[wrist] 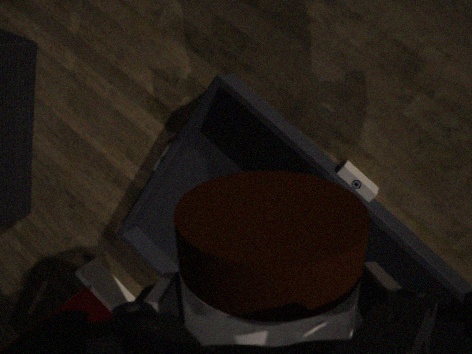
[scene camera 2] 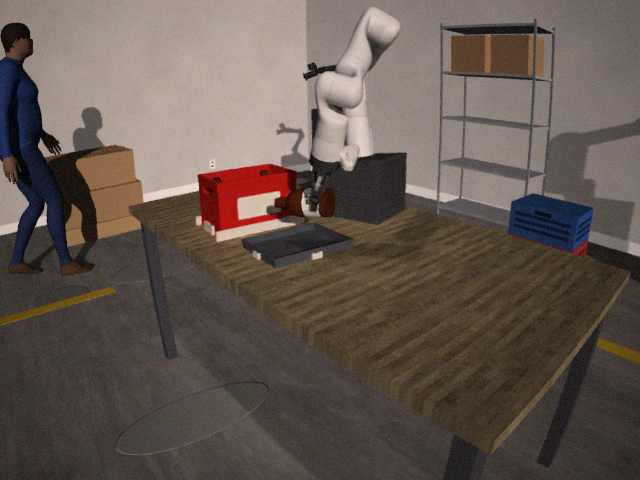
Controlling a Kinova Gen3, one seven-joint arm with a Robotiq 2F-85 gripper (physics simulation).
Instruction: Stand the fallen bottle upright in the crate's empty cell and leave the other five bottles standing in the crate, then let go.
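Pixels of known places: gripper, fingertip midpoint: (wrist: 270,290) (scene camera 2: 317,201); arm's base, link origin: (scene camera 2: 359,155).
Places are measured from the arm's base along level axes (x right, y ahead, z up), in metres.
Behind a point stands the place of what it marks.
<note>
The brown bottle (scene camera 2: 327,202) @(x -0.243, y 0.462, z -0.038 m) (wrist: 272,225) @(x -0.235, y 0.443, z -0.034 m) with a white label is held lying nearly level, raised above the grey tray (scene camera 2: 297,257) @(x -0.192, y 0.523, z -0.180 m) (wrist: 280,125) @(x -0.222, y 0.401, z -0.173 m). In the scene view its neck points left, towards the red crate, and its base points right. My gripper (scene camera 2: 313,198) @(x -0.201, y 0.454, z -0.044 m) (wrist: 270,290) @(x -0.201, y 0.454, z -0.044 m) is shut on the bottle around its label; the wrist view shows the base end. The red crate (scene camera 2: 227,209) @(x 0.106, y 0.518, z -0.105 m) (wrist: 85,306) @(x 0.048, y 0.297, z -0.149 m) stands left of the bottle in the scene view. Its walls hide its cells; I cannot tell how the other bottles stand or which cell is empty.
A dark block (scene camera 2: 377,186) @(x -0.169, y 0.131, z -0.066 m) (wrist: 17,130) @(x -0.080, y 0.142, z -0.174 m) stands behind the wooden table (scene camera 2: 413,310) @(x -0.558, y 0.555, z -0.195 m). White brackets sit by the crate and tray. A person (scene camera 2: 28,124) stands left beside cardboard boxes (scene camera 2: 111,170). A shelf rack (scene camera 2: 440,129) and a blue crate (scene camera 2: 550,222) are at the right.
</note>
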